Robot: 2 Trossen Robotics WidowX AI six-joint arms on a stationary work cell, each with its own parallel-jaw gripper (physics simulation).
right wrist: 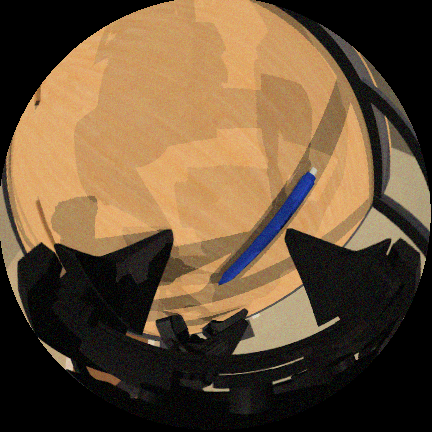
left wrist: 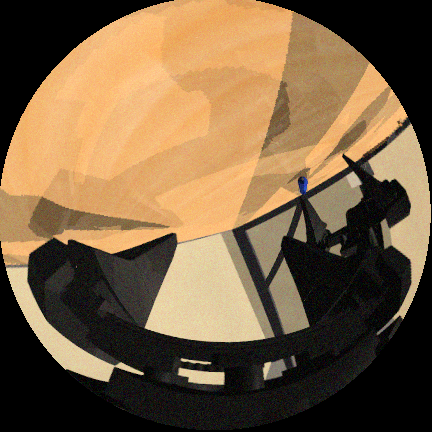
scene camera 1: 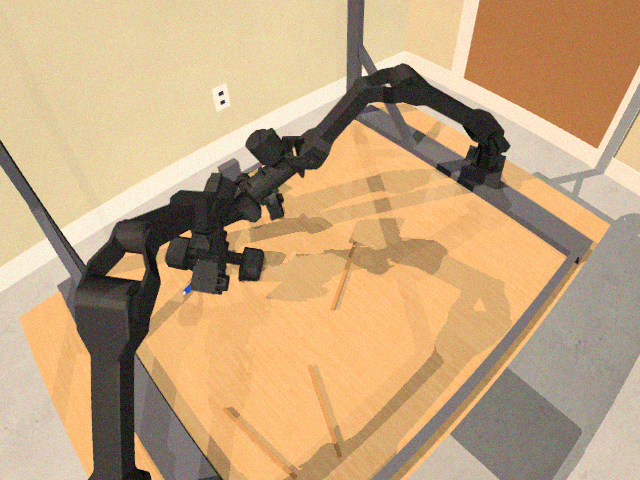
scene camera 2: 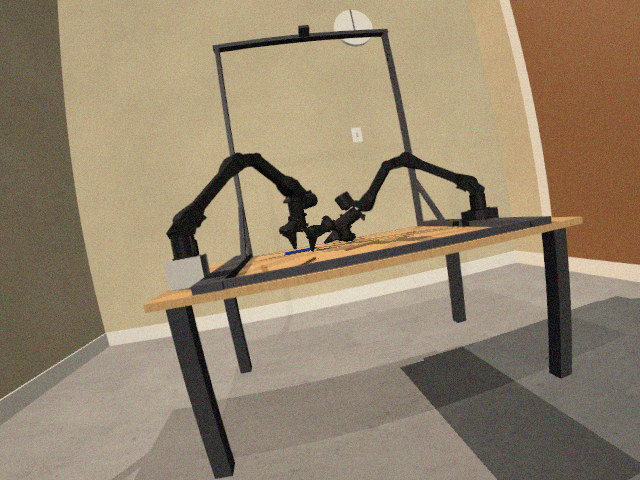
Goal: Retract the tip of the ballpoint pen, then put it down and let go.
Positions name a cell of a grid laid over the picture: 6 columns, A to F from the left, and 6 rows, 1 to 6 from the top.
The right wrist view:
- my left gripper: D5
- my right gripper: D4
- blue ballpoint pen: E3
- dark metal frame: F4
